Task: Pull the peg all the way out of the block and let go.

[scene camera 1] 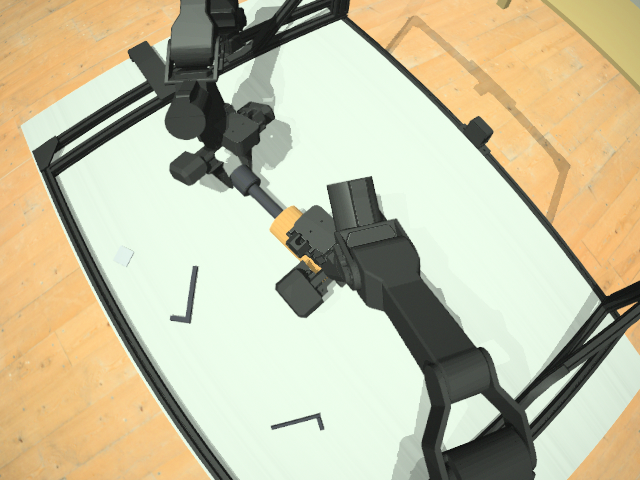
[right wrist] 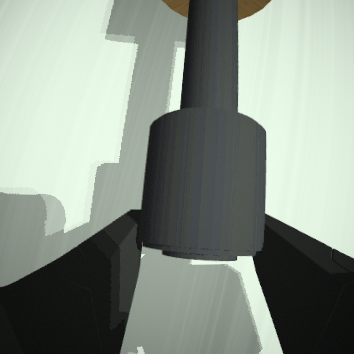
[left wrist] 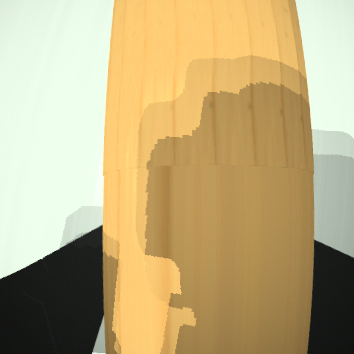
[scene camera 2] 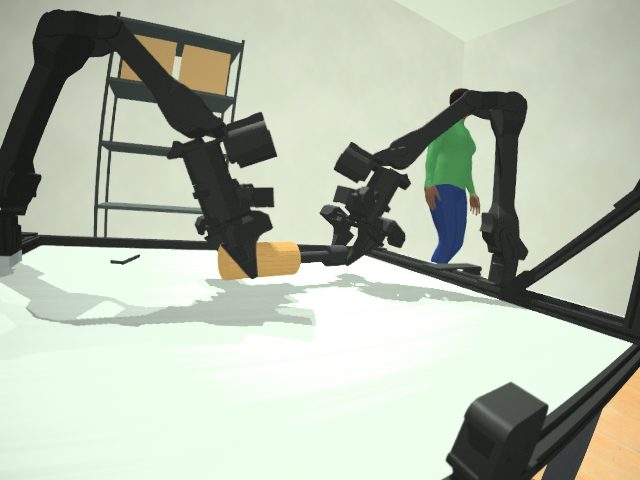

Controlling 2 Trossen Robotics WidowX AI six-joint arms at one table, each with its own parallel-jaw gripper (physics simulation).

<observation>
The left gripper shows in scene camera 1 [318,258], in the left wrist view [197,237] and in scene camera 2 [247,274]; in the right wrist view it is out of frame. The right gripper shows in scene camera 1 [240,180], in the right wrist view and in scene camera 2; in the left wrist view it is out of frame. A black peg shows in scene camera 1 [243,178], in the right wrist view and in scene camera 2. The same spot on the black peg: [scene camera 2: 331,255] is [right wrist: 160,115]. The same spot on the right gripper: [right wrist: 86,293] is [scene camera 2: 357,237].
</observation>
